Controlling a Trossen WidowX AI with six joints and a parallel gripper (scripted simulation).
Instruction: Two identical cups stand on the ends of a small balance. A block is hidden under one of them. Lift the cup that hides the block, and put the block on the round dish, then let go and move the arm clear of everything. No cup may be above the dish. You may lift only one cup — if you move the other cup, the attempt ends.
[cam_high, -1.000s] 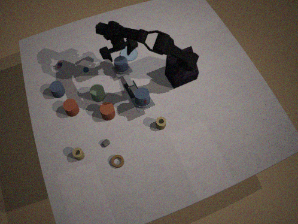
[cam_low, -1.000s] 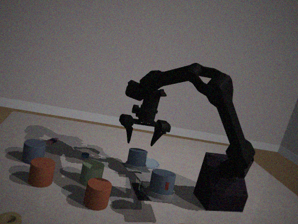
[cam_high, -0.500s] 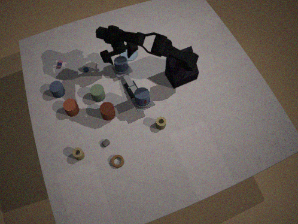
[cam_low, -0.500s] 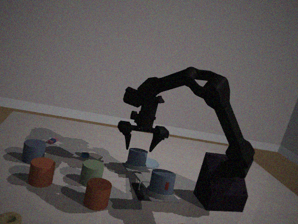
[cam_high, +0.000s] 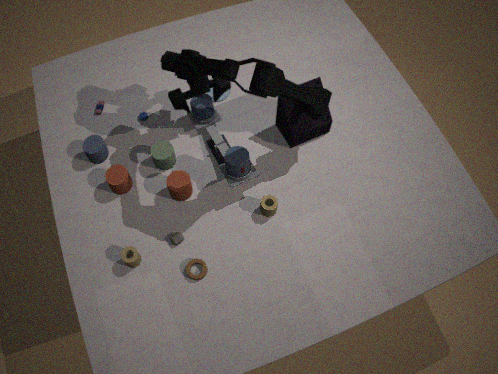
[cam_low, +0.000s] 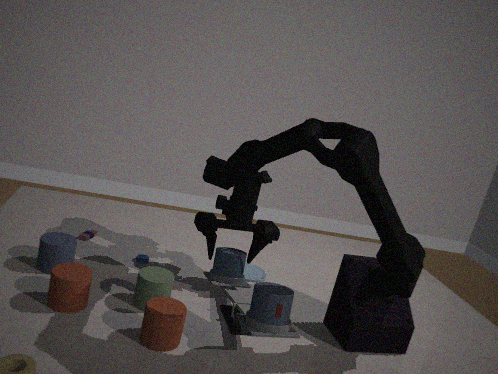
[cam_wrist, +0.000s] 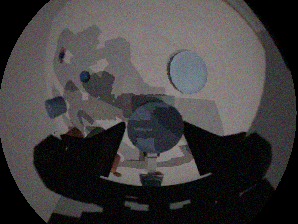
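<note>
My gripper tip is 30 mm above the grey block and 10 mm to the right of it. Round my gripper tip: blue disc 190 mm ahead, 60 mm to the right, 60 mm below; pale blue round dish 100 mm to the right, 70 mm behind, 60 mm below; balance 140 mm to the left, 30 mm below, 30 mm behind.
</note>
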